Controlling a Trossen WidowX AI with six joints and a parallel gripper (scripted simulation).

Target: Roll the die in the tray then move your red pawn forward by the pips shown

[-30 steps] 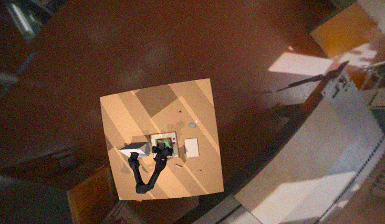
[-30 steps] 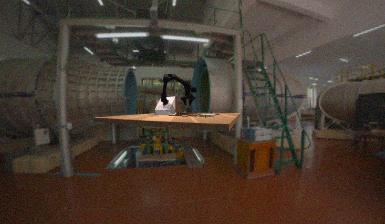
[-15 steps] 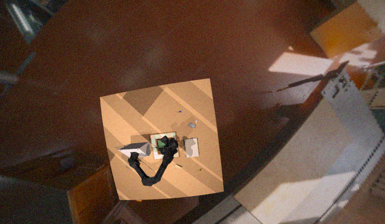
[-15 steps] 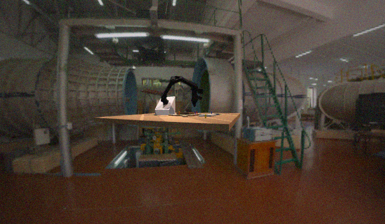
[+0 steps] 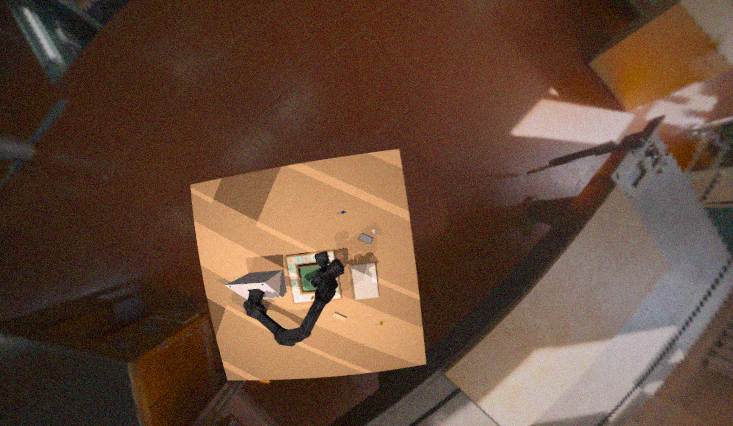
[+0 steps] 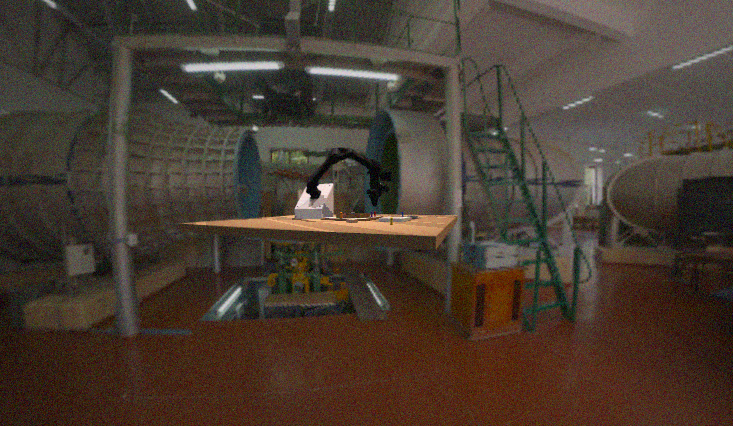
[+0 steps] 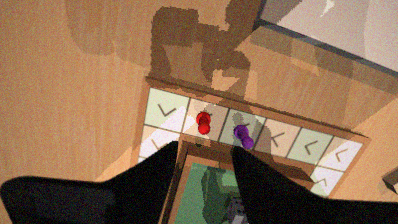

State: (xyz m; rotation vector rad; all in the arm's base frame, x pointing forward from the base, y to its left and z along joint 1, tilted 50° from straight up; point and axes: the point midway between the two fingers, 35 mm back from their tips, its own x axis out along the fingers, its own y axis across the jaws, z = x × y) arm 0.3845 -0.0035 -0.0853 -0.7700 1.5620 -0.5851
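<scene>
Now: gripper tip 50 mm above the red pawn. Round my gripper tip: purple pawn 50 mm to the right, 50 mm below, 10 mm behind; green tray 120 mm behind, 70 mm to the right, 70 mm below; die 120 mm behind, 80 mm to the right, 50 mm below.
</scene>
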